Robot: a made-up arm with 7 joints.
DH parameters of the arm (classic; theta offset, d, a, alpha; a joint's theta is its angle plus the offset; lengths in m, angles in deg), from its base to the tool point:
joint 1: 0 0.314 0 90
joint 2: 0 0.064 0 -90
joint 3: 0 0.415 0.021 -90
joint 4: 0 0.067 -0.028 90
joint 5: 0 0.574 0 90
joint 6: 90 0.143 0.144 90
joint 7: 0 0.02 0 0
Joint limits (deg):
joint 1: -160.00..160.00
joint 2: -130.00..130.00
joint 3: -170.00..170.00
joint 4: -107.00..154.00
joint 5: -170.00..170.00
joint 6: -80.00..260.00
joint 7: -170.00..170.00
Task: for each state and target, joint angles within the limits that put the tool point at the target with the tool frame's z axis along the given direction. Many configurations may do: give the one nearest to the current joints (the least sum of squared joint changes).
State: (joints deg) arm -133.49 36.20 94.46 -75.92 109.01 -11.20 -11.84
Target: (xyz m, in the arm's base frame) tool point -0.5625 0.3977 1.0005 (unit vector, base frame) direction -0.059 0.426 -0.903
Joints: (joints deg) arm -118.69 28.47 131.57 -74.16 126.11 -27.11 -11.84
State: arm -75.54 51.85 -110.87 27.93 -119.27 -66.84 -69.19
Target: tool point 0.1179 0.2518 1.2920 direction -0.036 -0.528 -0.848
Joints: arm -110.95 29.91 -133.65 -2.78 -150.75 -78.70 -69.19
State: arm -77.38 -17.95 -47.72 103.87 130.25 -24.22 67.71
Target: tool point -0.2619 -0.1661 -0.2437 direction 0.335 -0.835 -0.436
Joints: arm -91.02 -69.95 -36.55 124.36 135.90 -3.85 67.71
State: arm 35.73 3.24 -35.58 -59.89 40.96 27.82 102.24
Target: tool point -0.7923 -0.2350 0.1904 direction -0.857 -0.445 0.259
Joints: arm 38.34 52.58 -38.77 -69.50 -7.19 44.16 102.24
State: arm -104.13 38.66 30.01 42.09 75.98 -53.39 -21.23
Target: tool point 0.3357 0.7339 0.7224 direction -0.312 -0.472 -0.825
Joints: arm -77.14 65.63 58.22 44.58 86.08 -73.33 -21.23
